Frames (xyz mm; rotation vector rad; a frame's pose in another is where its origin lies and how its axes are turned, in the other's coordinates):
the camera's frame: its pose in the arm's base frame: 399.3 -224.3 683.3 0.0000 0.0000 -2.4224
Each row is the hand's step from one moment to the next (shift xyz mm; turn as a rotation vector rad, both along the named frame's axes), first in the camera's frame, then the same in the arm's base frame.
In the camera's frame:
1: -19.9 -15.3 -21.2 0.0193 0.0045 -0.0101
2: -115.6 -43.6 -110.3 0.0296 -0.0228 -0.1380
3: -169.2 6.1 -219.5 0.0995 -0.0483 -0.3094
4: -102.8 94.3 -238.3 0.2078 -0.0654 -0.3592
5: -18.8 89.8 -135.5 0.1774 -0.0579 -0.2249
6: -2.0 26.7 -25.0 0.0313 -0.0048 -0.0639
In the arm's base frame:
1: 4.9 24.6 -21.2 -0.0116 -0.0161 -0.0101
2: 58.2 109.0 -110.3 -0.0373 -0.0023 -0.1380
3: 131.3 106.9 -219.5 -0.1067 -0.0292 -0.3094
4: 139.5 -3.2 -238.3 -0.1994 -0.0877 -0.3592
5: 73.3 -55.2 -135.5 -0.1716 -0.0733 -0.2249
6: 19.1 -18.8 -25.0 -0.0267 -0.0170 -0.0639

